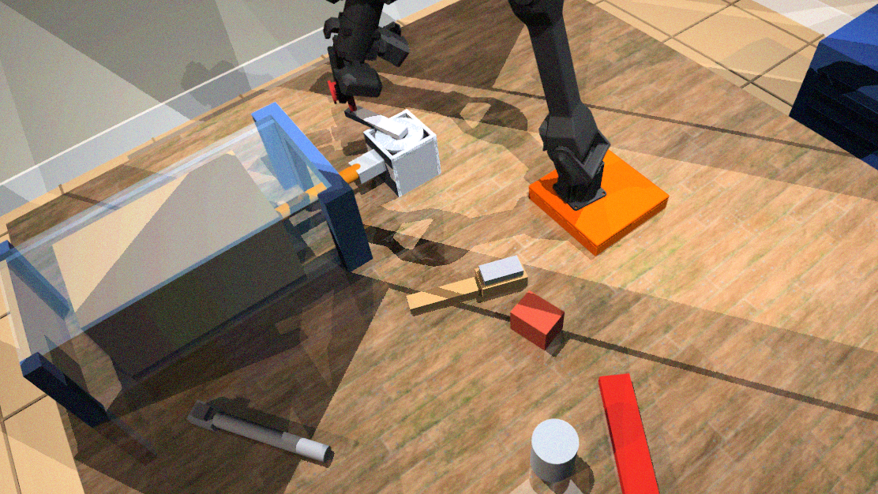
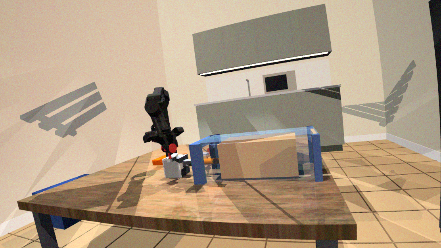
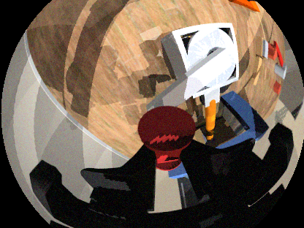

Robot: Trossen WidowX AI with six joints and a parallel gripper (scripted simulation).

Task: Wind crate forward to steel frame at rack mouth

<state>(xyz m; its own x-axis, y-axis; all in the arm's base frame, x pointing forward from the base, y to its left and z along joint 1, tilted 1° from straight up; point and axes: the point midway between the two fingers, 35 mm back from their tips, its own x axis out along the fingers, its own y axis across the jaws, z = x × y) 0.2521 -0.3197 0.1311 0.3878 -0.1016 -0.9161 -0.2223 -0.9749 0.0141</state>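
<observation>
My gripper tip is 1 cm past the red knob. Round my gripper tip: winch handle: 3 cm behind, 4 cm to the left, 3 cm below; grey winch: 7 cm behind, 8 cm to the left, 10 cm below; clear-panelled cubby: 34 cm ahead, 14 cm to the left, 2 cm below.
</observation>
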